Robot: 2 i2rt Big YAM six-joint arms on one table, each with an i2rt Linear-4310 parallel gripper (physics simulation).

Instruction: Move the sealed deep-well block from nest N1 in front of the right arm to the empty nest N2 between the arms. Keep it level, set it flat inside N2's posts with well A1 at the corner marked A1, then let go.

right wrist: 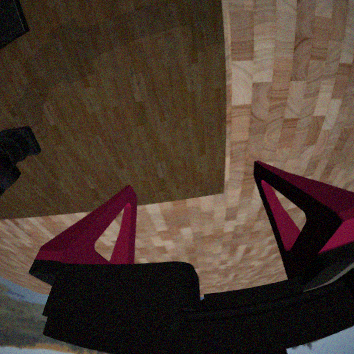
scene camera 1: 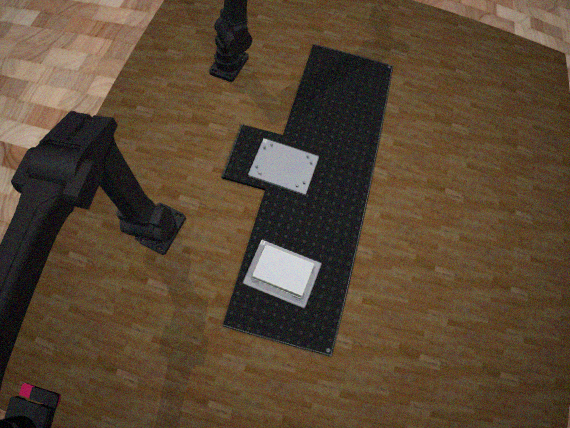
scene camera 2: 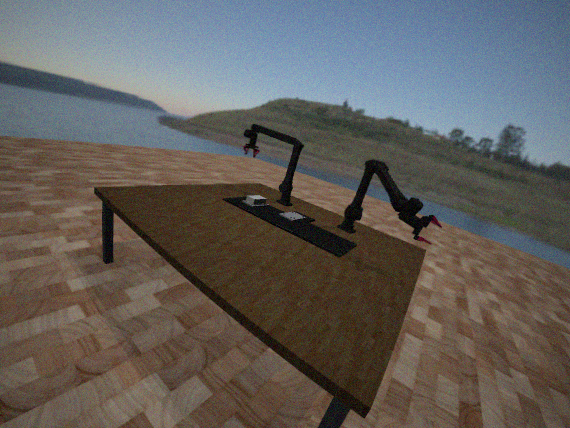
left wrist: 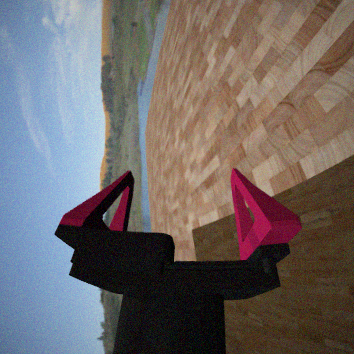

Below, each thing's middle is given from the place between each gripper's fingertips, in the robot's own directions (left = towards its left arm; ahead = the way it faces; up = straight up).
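The grey nest plate (scene camera 1: 277,164) has my left hand far to the left of it, a fair way above it and a little past it. Counted from that same left hand, the white deep-well block (scene camera 1: 277,269) is far to the right, a touch behind and a good way below.
As for the white deep-well block and my right hand, the hand is far above the block, far short of it and far to the right of it. From my right hand, the grey nest plate is some way ahead, and it is also far to the left and far below.
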